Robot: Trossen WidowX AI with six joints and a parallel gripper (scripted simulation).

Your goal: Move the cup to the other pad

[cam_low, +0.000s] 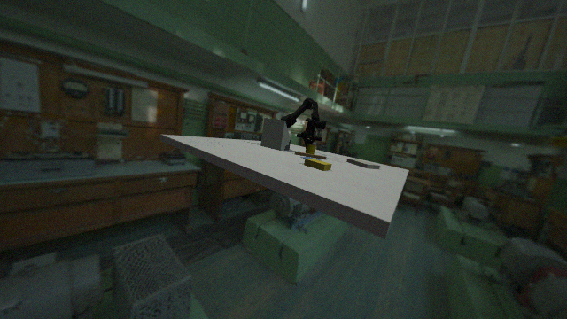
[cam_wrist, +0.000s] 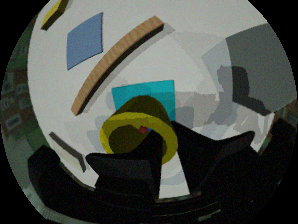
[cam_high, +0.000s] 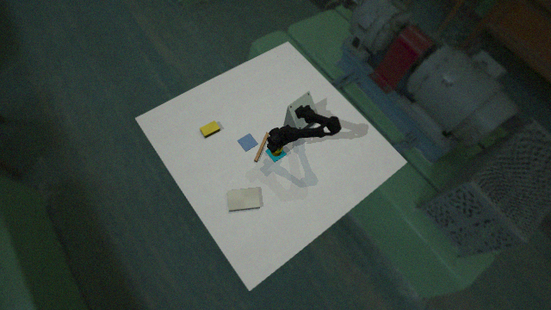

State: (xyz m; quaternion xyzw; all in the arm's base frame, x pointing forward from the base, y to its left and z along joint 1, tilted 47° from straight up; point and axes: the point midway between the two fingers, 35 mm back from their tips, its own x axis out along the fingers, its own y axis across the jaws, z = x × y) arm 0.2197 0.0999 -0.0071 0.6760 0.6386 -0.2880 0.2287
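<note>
Now: the yellow cup 2 cm ahead of my gripper tip. Also, from my gripper tip: teal pad: 5 cm below, 3 cm ahead; then wooden stick: 9 cm to the right, 7 cm ahead, 4 cm below; then red marble: 3 cm ahead, 2 cm below, 1 cm to the left.
</note>
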